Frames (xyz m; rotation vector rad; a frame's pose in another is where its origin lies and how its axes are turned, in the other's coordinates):
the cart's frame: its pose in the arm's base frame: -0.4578 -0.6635 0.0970 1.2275 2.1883 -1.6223
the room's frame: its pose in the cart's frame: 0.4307 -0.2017 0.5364 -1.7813 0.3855 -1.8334
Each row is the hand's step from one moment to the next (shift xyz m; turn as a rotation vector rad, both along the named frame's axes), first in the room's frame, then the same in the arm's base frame.
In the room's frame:
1: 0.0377 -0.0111 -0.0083 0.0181 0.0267 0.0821
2: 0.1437 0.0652 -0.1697 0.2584 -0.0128 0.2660
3: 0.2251 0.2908 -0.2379 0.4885 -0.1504 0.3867
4: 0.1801 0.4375 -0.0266 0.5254 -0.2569 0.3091
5: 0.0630 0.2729 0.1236 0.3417 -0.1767 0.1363
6: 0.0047 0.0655 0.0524 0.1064 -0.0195 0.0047
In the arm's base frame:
1: -0.0155 -0.0370 0.0003 -0.0706 0.0373 -0.0374
2: -0.0350 -0.1486 0.1744 -0.3158 -0.0763 -0.1792
3: -0.1620 -0.1241 0.3876 -0.4715 -0.2608 -0.3470
4: -0.3196 0.0788 0.3408 -0.4018 -0.3771 -0.3660
5: -0.2436 0.1484 0.1112 -0.2209 -0.2793 -0.1995
6: -0.0640 0.0535 0.0101 -0.0651 -0.0859 -0.0104

